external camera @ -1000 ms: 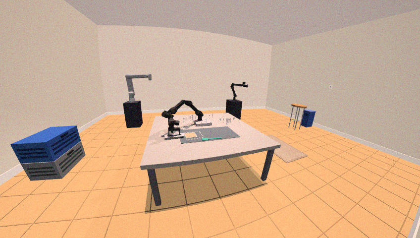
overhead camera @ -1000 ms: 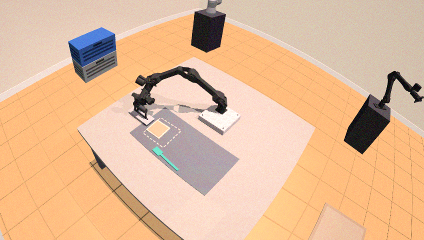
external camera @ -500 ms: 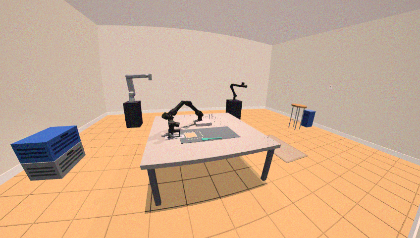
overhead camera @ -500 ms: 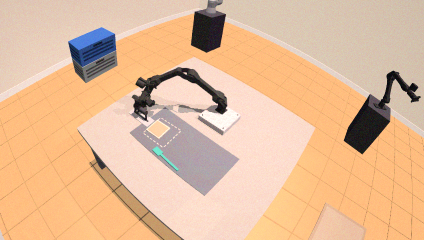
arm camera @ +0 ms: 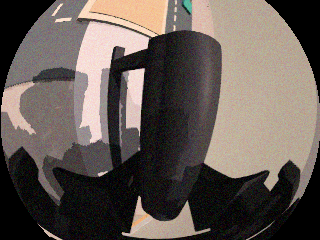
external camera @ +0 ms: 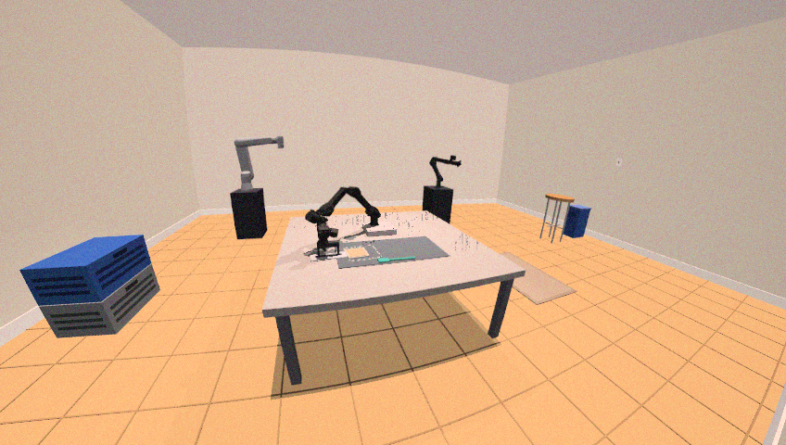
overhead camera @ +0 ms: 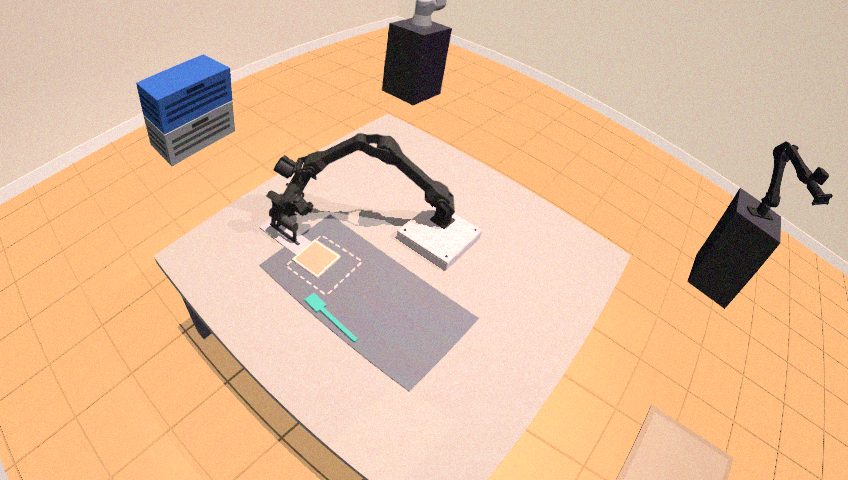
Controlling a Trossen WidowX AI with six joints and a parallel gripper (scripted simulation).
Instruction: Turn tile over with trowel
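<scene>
Right now my gripper tip is 360 mm to the right of the teal trowel, 90 mm short of it and 50 mm above it. Round my gripper tip: grey mat (380 mm to the left, 70 mm below, 50 mm behind); tile (180 mm to the left, 50 mm below, 40 mm behind).
</scene>
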